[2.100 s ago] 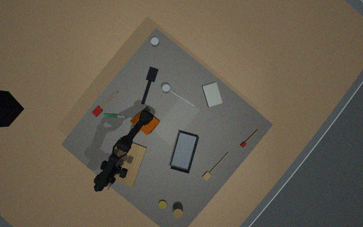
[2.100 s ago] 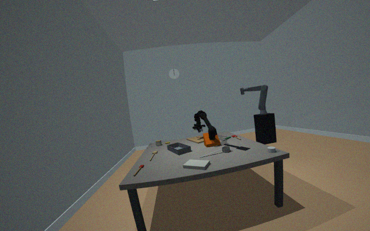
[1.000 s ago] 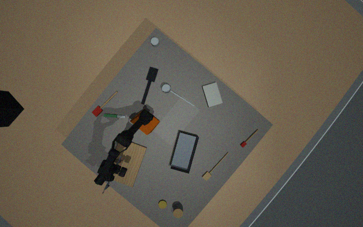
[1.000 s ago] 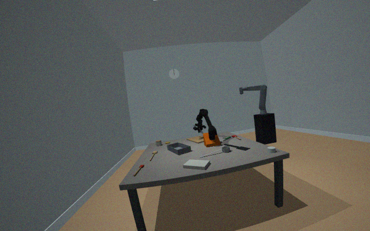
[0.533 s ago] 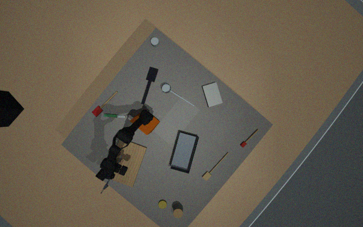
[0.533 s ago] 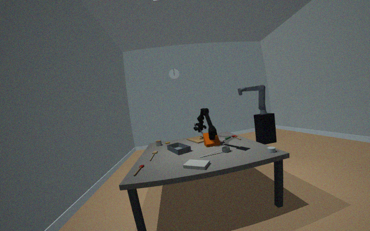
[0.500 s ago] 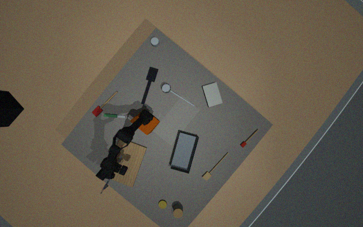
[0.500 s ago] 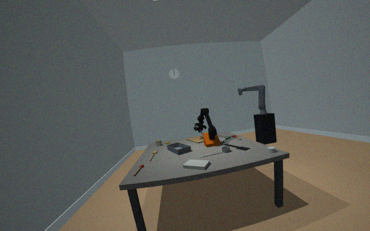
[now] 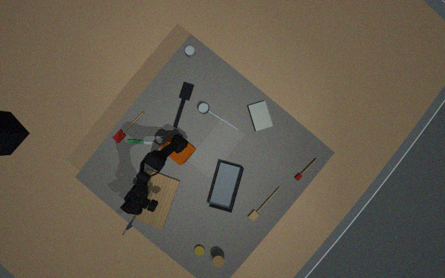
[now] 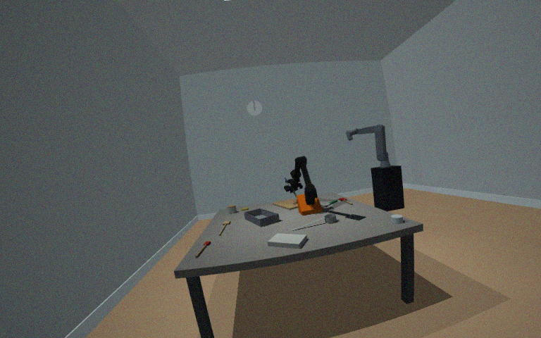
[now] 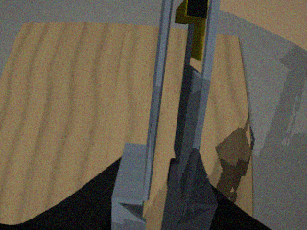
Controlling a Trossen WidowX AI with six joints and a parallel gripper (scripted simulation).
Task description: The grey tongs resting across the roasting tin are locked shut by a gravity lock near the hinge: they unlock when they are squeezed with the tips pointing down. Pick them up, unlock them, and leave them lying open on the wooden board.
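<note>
Now: the wooden board 100 mm below my gripper tip, 30 mm to the left of it and 20 mm ahead of it. Also, from my gripper tip: yellow lock piece 70 mm above, 20 mm to the right, 10 mm ahead; green-handled tool 320 mm behind, 250 mm to the left, 100 mm below; roasting tin 440 mm to the left, 300 mm ahead, 80 mm below.
</note>
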